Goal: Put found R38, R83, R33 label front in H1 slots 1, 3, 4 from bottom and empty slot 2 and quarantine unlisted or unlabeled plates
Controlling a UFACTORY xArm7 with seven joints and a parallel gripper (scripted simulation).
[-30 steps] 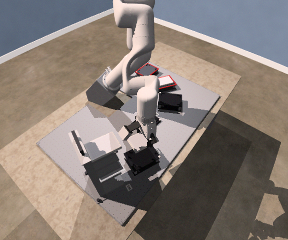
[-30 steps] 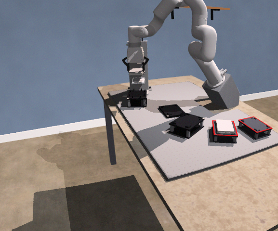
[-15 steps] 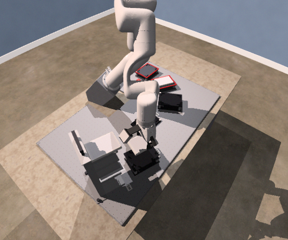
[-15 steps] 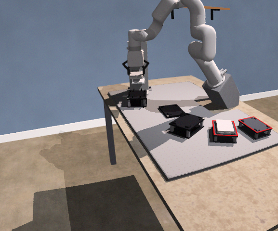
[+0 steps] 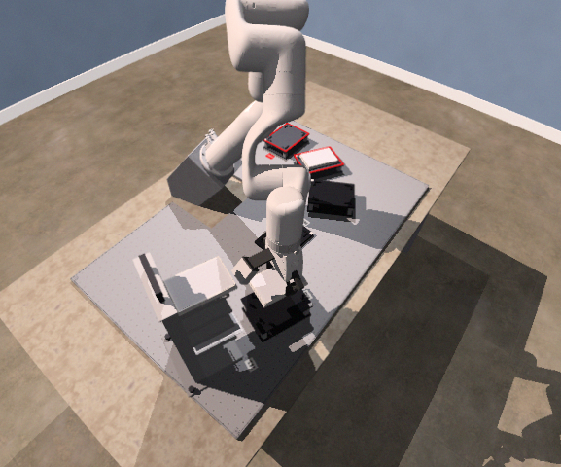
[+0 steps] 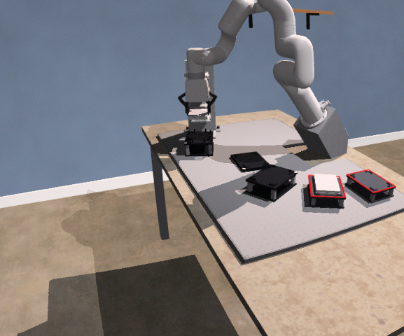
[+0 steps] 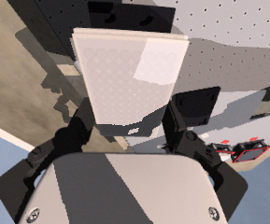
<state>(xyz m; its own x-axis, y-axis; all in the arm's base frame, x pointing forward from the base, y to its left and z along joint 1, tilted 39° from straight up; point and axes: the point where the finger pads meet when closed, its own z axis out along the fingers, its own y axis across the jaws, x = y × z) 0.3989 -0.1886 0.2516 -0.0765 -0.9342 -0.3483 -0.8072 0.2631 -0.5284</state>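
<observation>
Right now the RG deck label is 180 mm below my hand, 90 mm to the left of it and 10 mm ahead of it. Also, from my hand: plate hotel H1: 280 mm to the right, 30 mm behind, 10 mm above; then pale plate: 200 mm to the right, 80 mm below, 20 mm behind; then H1 deck label: 180 mm below, 160 mm to the right, 80 mm ahead.
</observation>
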